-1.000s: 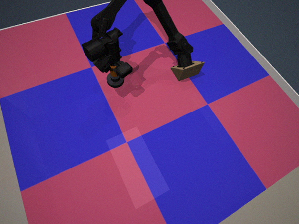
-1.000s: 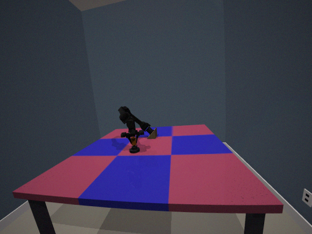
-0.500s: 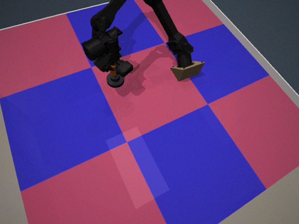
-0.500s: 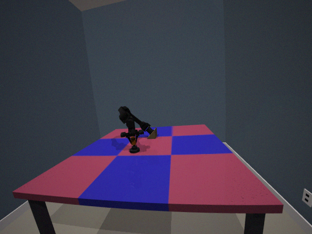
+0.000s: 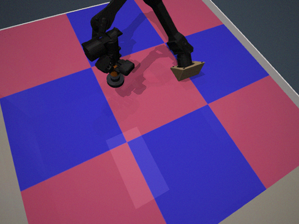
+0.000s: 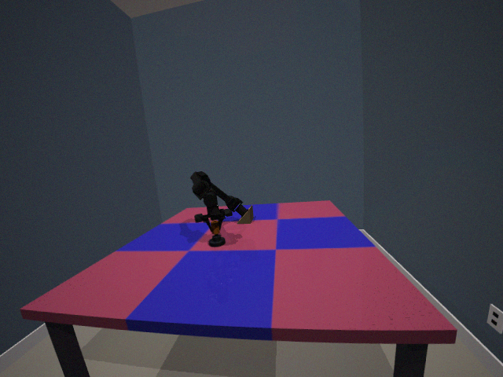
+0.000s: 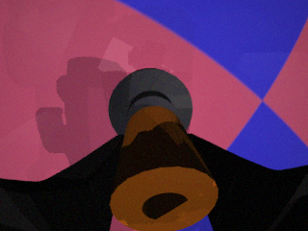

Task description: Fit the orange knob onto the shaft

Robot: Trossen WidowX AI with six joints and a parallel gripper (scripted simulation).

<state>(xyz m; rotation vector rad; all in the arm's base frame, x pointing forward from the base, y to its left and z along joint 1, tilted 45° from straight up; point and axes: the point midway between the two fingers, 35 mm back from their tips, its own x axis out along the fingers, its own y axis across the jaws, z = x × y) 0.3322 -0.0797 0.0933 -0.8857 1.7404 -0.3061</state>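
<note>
The orange knob is 20 mm above my gripper tip. Round my gripper tip: pedestal (40 mm below).
</note>
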